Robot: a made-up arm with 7 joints.
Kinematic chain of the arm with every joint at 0, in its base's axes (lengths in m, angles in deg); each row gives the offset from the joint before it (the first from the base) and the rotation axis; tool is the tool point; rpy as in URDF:
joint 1: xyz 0 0 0.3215 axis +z
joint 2: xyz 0 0 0 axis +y
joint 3: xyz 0 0 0.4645 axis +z
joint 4: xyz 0.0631 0 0 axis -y
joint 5: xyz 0.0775 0 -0.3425 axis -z
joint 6: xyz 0 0 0 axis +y
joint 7: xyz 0.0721 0 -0.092 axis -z
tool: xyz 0 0 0 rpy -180 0 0
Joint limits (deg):
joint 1: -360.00..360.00
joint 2: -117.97..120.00
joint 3: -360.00..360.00
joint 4: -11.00..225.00
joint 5: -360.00..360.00
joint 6: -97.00..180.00
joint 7: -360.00..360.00
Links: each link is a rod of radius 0.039 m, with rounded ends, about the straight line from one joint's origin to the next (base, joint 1, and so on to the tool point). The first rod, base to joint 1, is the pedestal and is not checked.
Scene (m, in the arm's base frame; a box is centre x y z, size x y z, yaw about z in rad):
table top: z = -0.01
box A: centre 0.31 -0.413 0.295 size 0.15 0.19 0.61 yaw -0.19
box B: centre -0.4 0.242 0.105 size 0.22 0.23 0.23 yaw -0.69
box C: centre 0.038 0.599 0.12 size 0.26 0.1 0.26 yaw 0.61
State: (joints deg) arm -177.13 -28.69 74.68 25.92 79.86 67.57 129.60
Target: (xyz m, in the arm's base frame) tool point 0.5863 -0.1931 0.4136
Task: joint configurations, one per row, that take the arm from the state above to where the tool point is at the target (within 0.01 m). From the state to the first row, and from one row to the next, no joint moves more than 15 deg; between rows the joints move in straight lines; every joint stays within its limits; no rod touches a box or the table.
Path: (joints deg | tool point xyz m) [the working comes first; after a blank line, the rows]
Joints at the target: -149.48 -49.24 105.74 68.08 86.73 70.61 129.60
Straight joint move there: touches box A.

1: -171.87 -39.45 81.98 19.54 73.32 60.50 134.55 | 0.0810 -0.2693 0.3665
2: -166.61 -50.21 89.28 13.16 66.79 53.44 139.49 | 0.0963 -0.2142 0.3250
3: -161.35 -60.97 96.58 6.77 60.25 46.37 144.44 | 0.0896 -0.1628 0.2988
4: -151.43 -62.02 102.64 18.47 64.22 53.75 150.74 | 0.1987 -0.1822 0.2702
5: -141.51 -63.08 108.69 30.17 68.18 61.13 157.04 | 0.3198 -0.1417 0.2359
6: -131.59 -64.13 114.74 41.87 72.15 68.51 163.34 | 0.4239 -0.0385 0.1996
7: -137.55 -59.17 111.74 50.61 77.01 69.21 152.10 | 0.4955 -0.0783 0.2522
8: -143.52 -54.20 108.74 59.34 81.87 69.91 140.85 | 0.5516 -0.1310 0.3246
9: -149.48 -49.24 105.74 68.08 86.73 70.61 129.60 | 0.5863 -0.1931 0.4136

